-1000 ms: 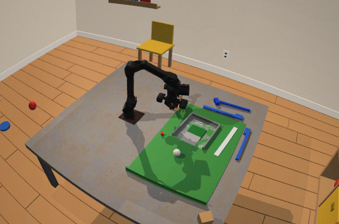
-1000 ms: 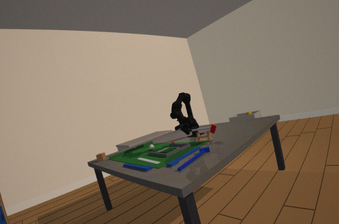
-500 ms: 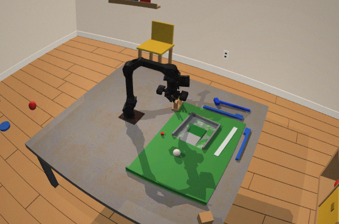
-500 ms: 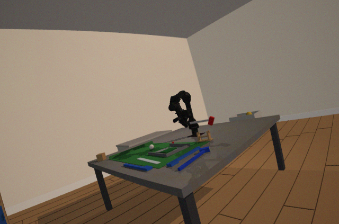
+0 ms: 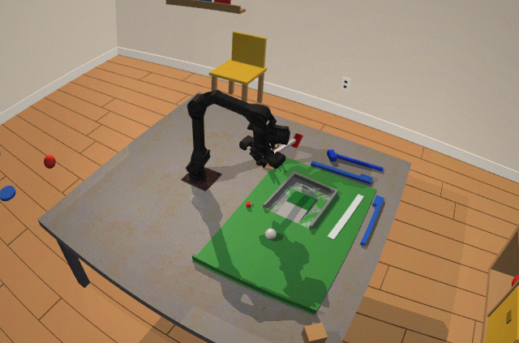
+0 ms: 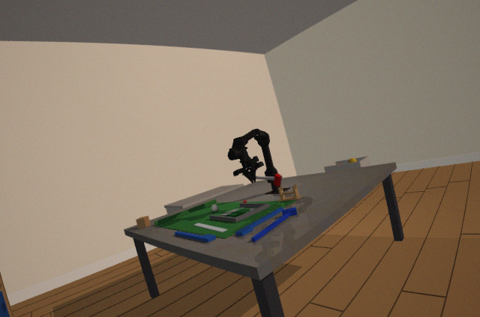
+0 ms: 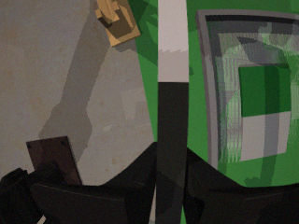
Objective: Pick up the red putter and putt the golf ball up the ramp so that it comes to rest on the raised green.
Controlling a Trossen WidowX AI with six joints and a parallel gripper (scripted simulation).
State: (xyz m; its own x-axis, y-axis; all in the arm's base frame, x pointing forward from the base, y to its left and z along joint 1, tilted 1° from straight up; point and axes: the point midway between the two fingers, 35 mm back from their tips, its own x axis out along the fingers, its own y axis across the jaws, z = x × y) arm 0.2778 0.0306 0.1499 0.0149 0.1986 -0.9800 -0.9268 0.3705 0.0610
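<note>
The small red cube is 12 cm to the right of my gripper tip, 11 cm below it and 2 cm behind it. Round my gripper tip: red putter (11 cm to the left, 4 cm ahead, 2 cm above); then green mat (19 cm ahead, 15 cm to the right, 12 cm below); then wooden putter stand (20 cm to the left, 9 cm below, 1 cm behind).
</note>
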